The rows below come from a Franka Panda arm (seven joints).
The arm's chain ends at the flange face. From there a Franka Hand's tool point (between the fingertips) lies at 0.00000 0.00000 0.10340 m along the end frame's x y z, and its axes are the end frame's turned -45 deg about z.
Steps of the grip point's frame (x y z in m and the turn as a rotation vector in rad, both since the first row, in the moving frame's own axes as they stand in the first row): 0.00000, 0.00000, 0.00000, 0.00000, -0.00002, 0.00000; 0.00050, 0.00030, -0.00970, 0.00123, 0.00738, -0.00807; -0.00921, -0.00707, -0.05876, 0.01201, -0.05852, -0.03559
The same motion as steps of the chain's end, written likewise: 0.00000, 0.00000, 0.00000, -0.00001, -0.00001, 0.00000; 0.00012, 0.00049, -0.00970, 0.00609, 0.00435, -0.00807; -0.00642, -0.00198, -0.05858, -0.03289, -0.04987, -0.03559
